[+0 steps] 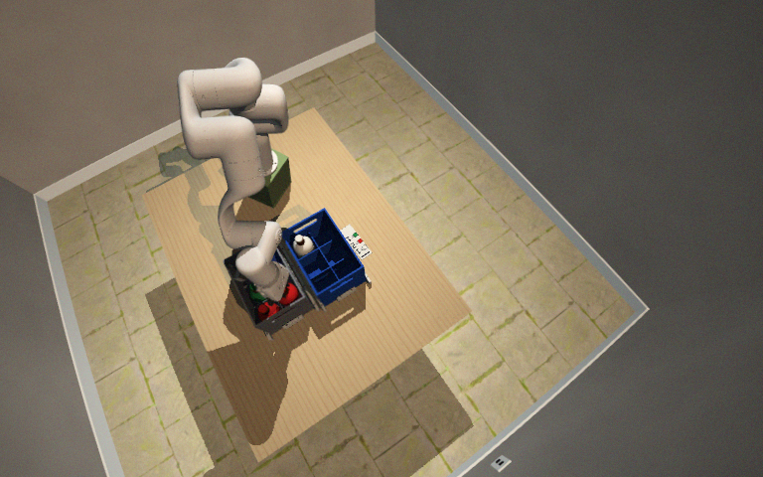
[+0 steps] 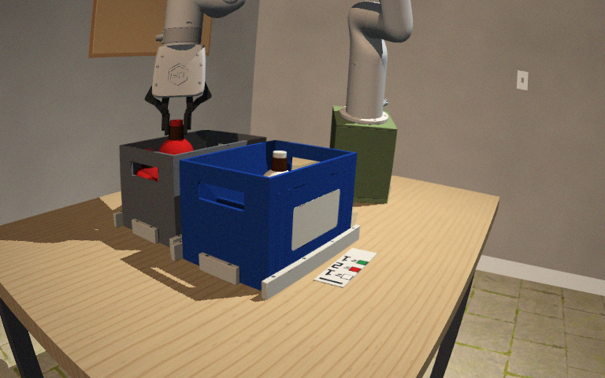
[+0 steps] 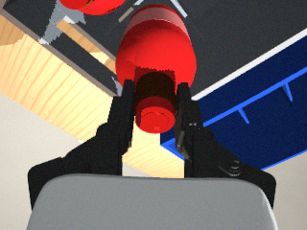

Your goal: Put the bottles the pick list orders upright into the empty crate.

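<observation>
Now: hand 70 mm above the red bottle. From my hand the other things lie so: grey crate (80 mm behind, 50 mm to the right, 140 mm below); then green-label bottle (70 mm behind, 90 mm to the right, 140 mm below); then blue-label bottle (180 mm behind, 20 mm to the right, 140 mm below).
</observation>
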